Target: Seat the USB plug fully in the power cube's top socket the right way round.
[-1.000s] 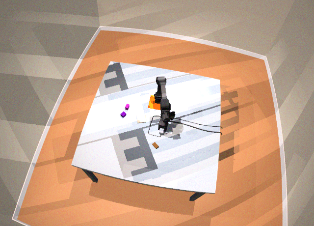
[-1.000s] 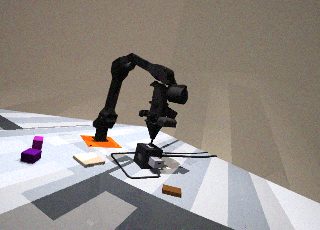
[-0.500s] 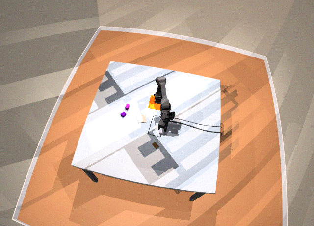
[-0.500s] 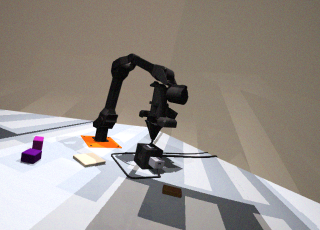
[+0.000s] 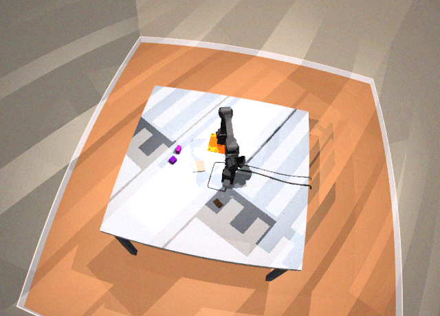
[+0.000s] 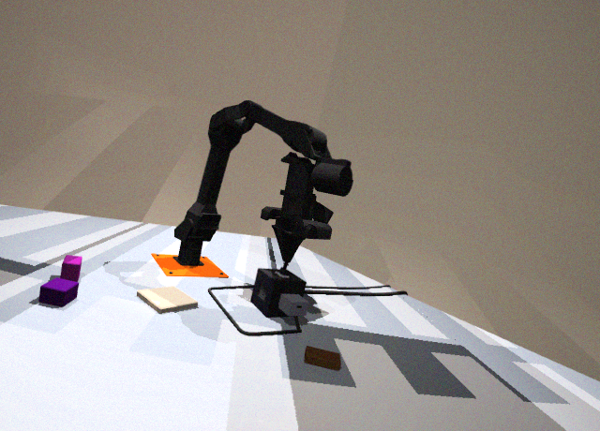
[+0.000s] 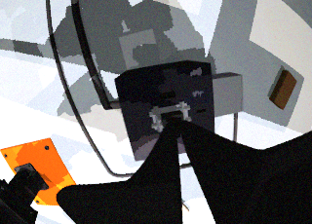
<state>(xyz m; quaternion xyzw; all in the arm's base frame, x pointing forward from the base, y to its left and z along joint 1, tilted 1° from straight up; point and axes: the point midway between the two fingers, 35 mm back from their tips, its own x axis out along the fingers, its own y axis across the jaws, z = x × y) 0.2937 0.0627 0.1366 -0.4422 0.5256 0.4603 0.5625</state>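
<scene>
Right now the USB plug is 20 mm below my gripper tip. From my gripper tip the other things lie so: pale socket 40 mm below; then brown wedge 190 mm ahead, 60 mm to the right, 100 mm below; then beige slab 70 mm behind, 210 mm to the right, 100 mm below.
</scene>
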